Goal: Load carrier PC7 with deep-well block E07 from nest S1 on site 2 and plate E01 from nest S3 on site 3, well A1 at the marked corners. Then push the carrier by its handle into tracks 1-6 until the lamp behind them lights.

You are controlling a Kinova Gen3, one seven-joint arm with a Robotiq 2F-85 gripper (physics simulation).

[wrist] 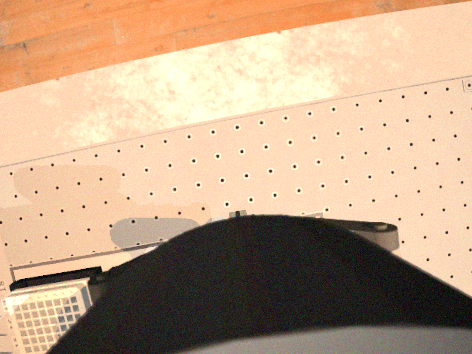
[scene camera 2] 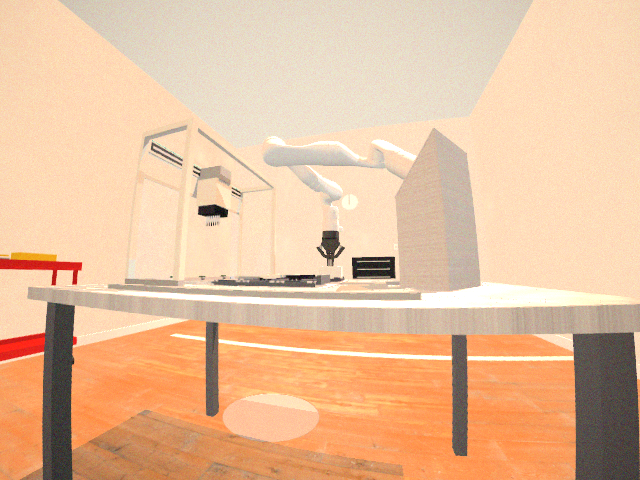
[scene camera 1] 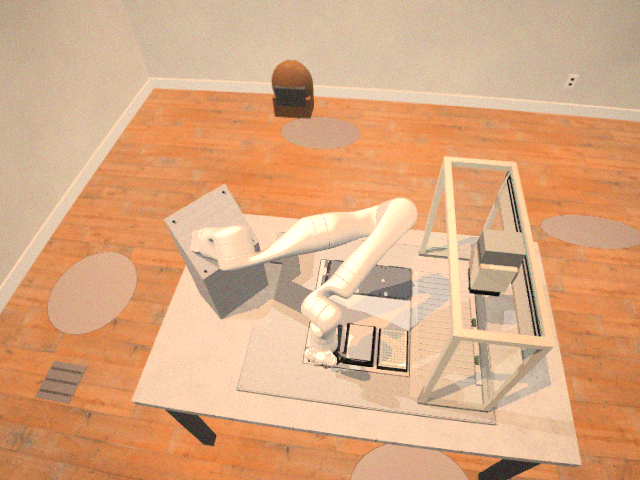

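Carrier PC7 (scene camera 1: 375, 346) lies on the deck near the table's front and bears two white well plates. The taller block (scene camera 1: 360, 342) (wrist: 41, 316) sits next to my gripper, and the flat gridded plate (scene camera 1: 392, 349) sits on its right. My gripper (scene camera 1: 320, 357) (scene camera 2: 330, 256) points straight down at the carrier's left end, low over the deck. It is shut, with nothing between its fingers. In the wrist view its black body fills the lower half and hides the fingertips. The ribbed tracks (scene camera 1: 439, 320) lie to the right of the carrier, under the gantry.
A tall cream gantry frame (scene camera 1: 454, 258) (scene camera 2: 184, 207) with a pipetting head (scene camera 1: 496, 260) (scene camera 2: 212, 193) stands over the tracks. Dark storage nests (scene camera 1: 382, 281) lie behind the carrier. The arm's grey pedestal (scene camera 1: 227, 289) (scene camera 2: 436, 227) stands at the left. The perforated deck (wrist: 305, 152) surrounds the gripper.
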